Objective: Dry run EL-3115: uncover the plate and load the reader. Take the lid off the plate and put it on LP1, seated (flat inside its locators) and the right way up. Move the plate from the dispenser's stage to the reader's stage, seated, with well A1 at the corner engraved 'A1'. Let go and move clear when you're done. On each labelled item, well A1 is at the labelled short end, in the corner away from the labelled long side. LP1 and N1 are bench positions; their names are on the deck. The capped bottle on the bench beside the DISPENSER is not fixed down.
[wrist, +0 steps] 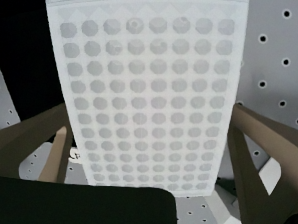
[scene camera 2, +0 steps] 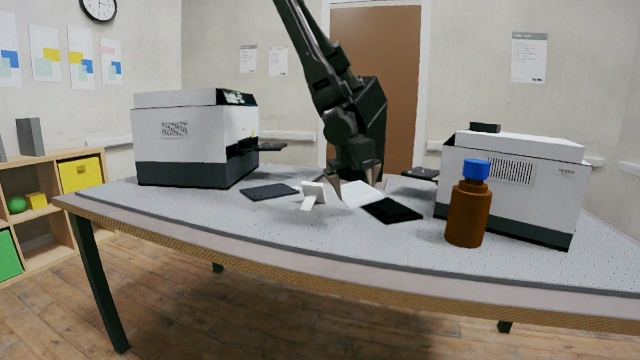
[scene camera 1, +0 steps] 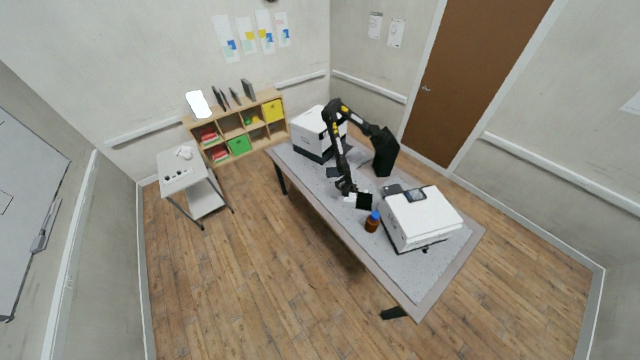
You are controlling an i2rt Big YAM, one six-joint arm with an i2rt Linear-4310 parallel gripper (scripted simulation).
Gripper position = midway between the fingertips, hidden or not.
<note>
In view: the gripper (scene camera 2: 356, 195).
The gripper is seen too in the wrist view (wrist: 149, 111).
</note>
